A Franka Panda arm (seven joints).
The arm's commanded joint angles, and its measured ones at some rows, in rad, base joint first. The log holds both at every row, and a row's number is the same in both.
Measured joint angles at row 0: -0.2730 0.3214 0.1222 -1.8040 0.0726 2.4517 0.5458
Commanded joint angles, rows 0 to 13: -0.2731 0.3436 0.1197 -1.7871 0.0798 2.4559 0.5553; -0.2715 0.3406 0.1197 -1.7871 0.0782 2.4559 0.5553; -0.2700 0.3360 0.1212 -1.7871 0.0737 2.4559 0.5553; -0.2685 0.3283 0.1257 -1.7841 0.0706 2.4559 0.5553; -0.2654 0.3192 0.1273 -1.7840 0.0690 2.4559 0.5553; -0.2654 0.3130 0.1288 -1.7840 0.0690 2.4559 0.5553; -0.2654 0.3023 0.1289 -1.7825 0.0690 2.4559 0.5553; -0.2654 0.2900 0.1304 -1.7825 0.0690 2.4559 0.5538; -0.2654 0.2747 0.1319 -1.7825 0.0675 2.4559 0.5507; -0.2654 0.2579 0.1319 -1.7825 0.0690 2.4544 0.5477; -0.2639 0.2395 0.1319 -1.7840 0.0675 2.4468 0.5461; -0.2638 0.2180 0.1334 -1.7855 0.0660 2.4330 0.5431; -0.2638 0.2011 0.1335 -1.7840 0.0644 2.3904 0.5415; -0.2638 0.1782 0.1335 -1.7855 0.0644 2.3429 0.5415
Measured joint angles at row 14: -0.2630 0.2484 0.1277 -1.7781 0.0719 2.4393 0.5446
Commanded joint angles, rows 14 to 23: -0.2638 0.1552 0.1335 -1.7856 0.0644 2.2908 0.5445; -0.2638 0.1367 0.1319 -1.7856 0.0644 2.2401 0.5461; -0.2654 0.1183 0.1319 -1.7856 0.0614 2.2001 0.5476; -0.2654 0.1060 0.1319 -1.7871 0.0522 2.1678 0.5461; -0.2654 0.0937 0.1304 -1.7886 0.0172 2.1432 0.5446; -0.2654 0.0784 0.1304 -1.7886 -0.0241 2.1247 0.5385; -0.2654 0.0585 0.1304 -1.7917 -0.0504 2.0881 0.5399; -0.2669 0.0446 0.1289 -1.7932 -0.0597 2.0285 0.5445; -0.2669 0.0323 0.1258 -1.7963 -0.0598 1.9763 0.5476; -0.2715 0.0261 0.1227 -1.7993 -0.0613 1.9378 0.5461
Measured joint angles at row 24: -0.2637 0.0724 0.1263 -1.7782 -0.0347 2.0517 0.5438
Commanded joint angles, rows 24 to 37: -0.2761 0.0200 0.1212 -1.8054 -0.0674 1.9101 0.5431; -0.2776 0.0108 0.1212 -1.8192 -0.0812 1.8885 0.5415; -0.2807 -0.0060 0.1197 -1.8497 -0.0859 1.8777 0.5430; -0.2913 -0.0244 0.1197 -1.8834 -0.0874 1.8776 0.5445; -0.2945 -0.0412 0.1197 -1.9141 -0.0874 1.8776 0.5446; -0.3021 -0.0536 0.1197 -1.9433 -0.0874 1.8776 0.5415; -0.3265 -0.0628 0.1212 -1.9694 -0.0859 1.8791 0.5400; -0.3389 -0.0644 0.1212 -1.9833 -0.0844 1.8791 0.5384; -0.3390 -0.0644 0.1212 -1.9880 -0.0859 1.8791 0.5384; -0.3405 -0.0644 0.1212 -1.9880 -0.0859 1.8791 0.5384; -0.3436 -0.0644 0.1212 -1.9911 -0.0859 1.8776 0.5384; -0.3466 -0.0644 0.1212 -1.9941 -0.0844 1.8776 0.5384; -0.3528 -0.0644 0.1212 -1.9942 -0.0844 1.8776 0.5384; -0.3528 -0.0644 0.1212 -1.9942 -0.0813 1.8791 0.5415
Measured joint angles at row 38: -0.3392 -0.0390 0.1129 -1.9756 -0.0728 1.8818 0.5417
